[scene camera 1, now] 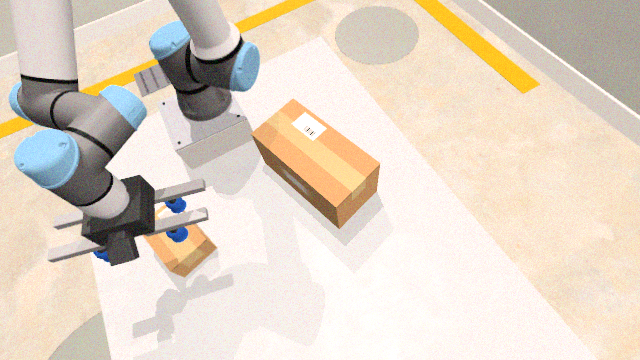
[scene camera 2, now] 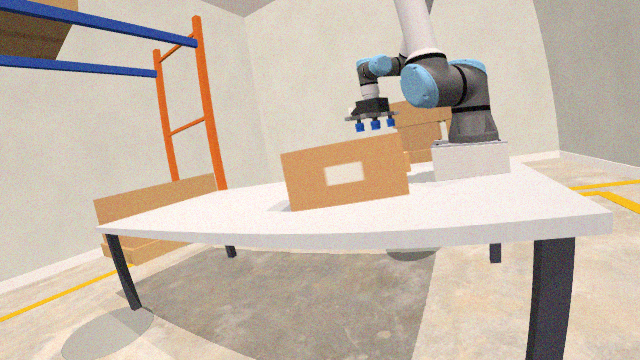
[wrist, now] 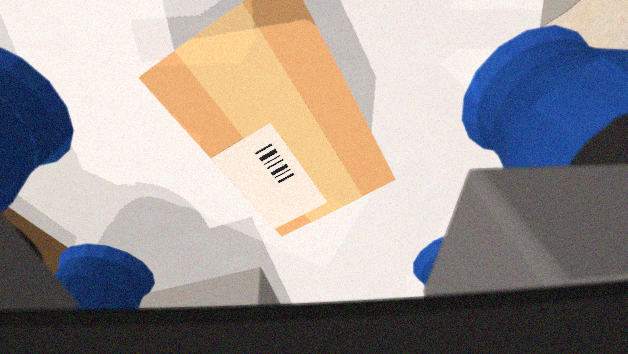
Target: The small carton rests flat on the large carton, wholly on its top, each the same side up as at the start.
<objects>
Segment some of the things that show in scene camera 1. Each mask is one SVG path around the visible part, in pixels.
A large carton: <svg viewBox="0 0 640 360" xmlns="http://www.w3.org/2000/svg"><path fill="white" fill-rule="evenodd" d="M292 99L255 129L251 135L264 162L340 229L377 191L380 163L295 99Z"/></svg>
A small carton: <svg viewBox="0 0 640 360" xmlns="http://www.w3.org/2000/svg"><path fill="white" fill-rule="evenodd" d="M142 235L168 270L184 278L217 249L217 246L197 224L185 227L188 229L189 234L187 239L181 243L175 243L165 232L149 237ZM176 214L172 213L171 209L168 209L166 205L163 205L155 212L155 220Z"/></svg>
</objects>
